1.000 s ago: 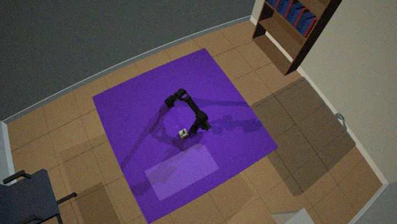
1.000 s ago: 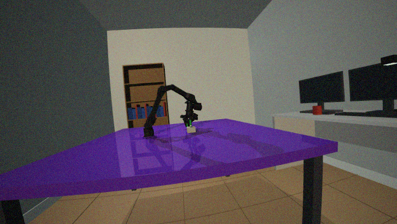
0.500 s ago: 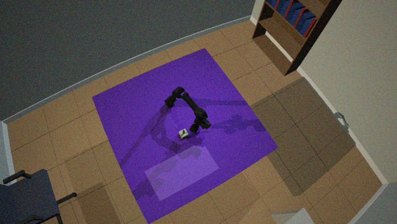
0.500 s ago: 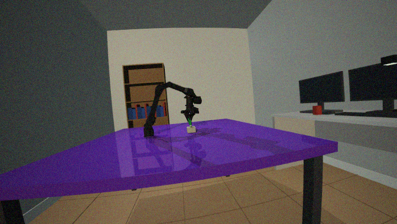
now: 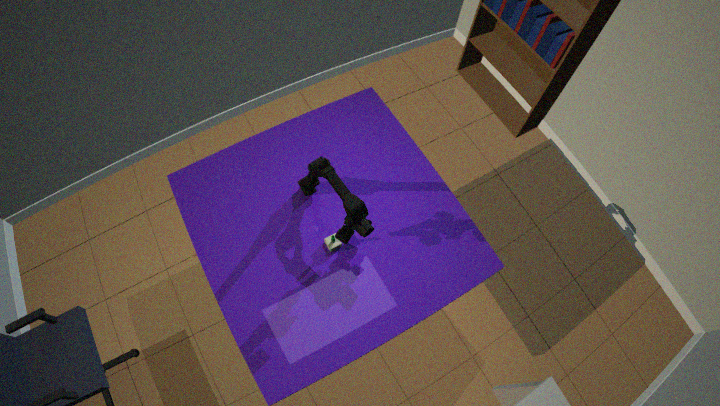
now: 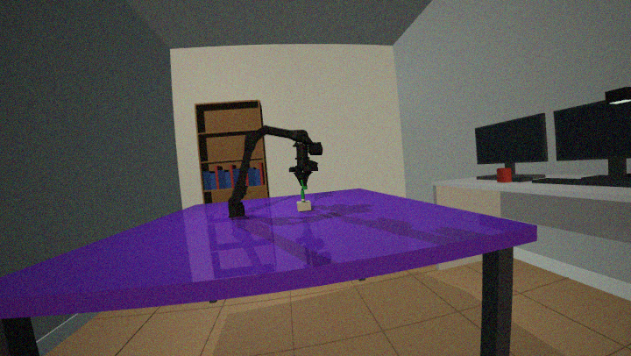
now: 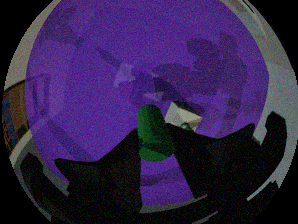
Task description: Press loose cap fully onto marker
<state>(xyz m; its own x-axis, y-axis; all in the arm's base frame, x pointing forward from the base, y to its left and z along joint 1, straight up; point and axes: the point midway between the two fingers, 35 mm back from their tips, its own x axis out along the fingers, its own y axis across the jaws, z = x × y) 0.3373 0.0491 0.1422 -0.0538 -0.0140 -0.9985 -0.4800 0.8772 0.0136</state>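
Right now the white holder block is 90 mm below my gripper tip, 80 mm to the right of it and 10 mm behind it. From my gripper tip the other things lie so: green cap: 10 mm above.
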